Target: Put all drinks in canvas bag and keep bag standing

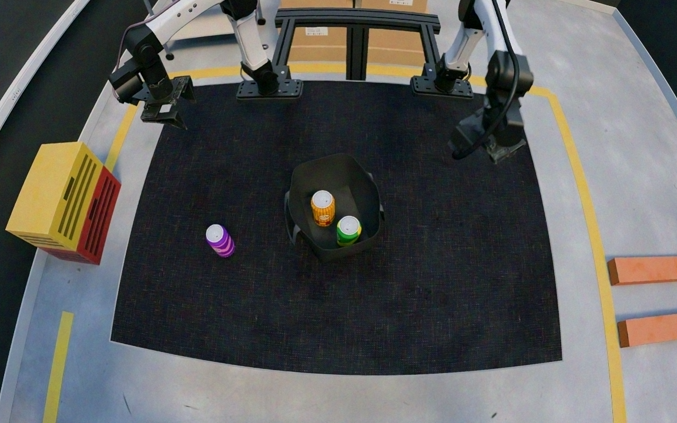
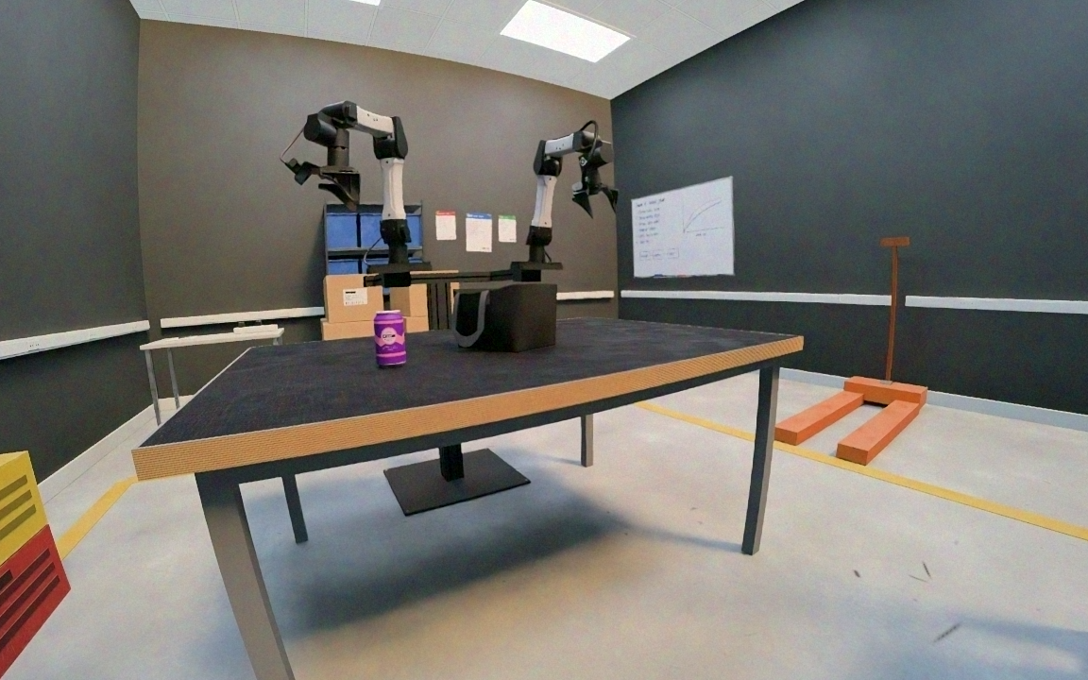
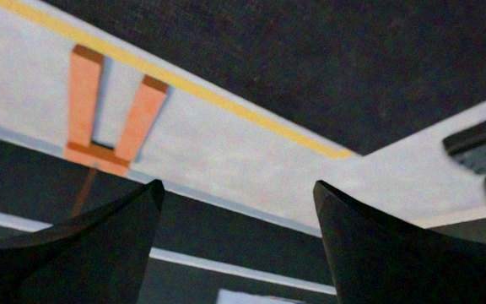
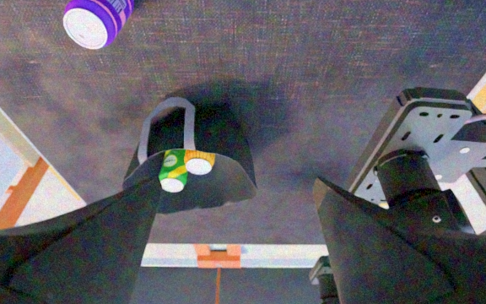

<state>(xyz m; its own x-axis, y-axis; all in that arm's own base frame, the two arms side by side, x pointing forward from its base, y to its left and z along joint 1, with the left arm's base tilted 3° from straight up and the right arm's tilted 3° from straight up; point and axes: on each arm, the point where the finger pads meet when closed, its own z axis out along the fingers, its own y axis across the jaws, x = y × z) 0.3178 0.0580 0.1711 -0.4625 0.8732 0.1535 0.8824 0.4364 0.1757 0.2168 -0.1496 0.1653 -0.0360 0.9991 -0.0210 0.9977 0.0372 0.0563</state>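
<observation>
The purple can is 33 cm below my right hand, 21 cm ahead of it and 2 cm to the left of it. The rest, counted from my right hand: orange can 33 cm to the left, 33 cm below, 12 cm ahead; then green can 40 cm to the left, 33 cm below, 20 cm ahead.
</observation>
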